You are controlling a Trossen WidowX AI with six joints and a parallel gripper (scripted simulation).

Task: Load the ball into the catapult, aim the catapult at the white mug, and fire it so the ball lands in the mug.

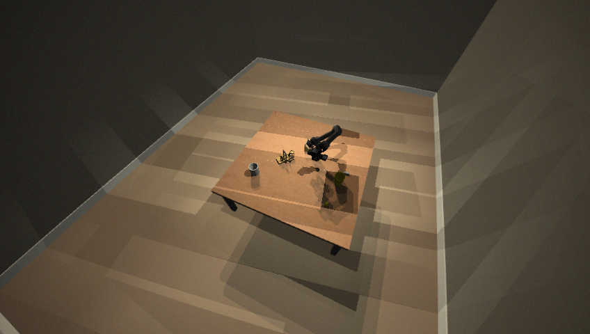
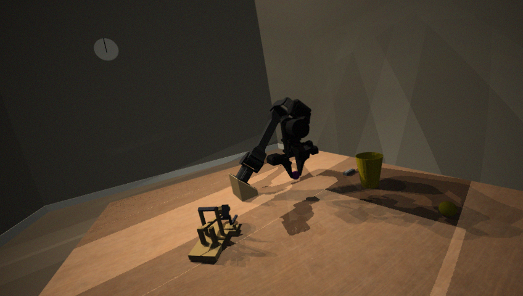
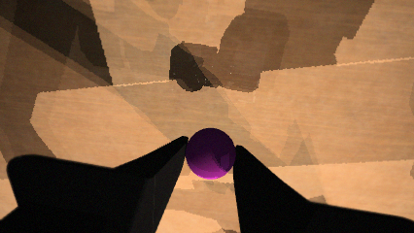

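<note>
The wooden catapult is 300 mm to the right of my gripper tip, 40 mm below it and 10 mm ahead of it. Also, from my gripper tip: small grey block (300 mm to the left, 80 mm below, 20 mm behind); yellow cup (250 mm to the left, 120 mm ahead, 60 mm below); purple ball (10 mm above).
</note>
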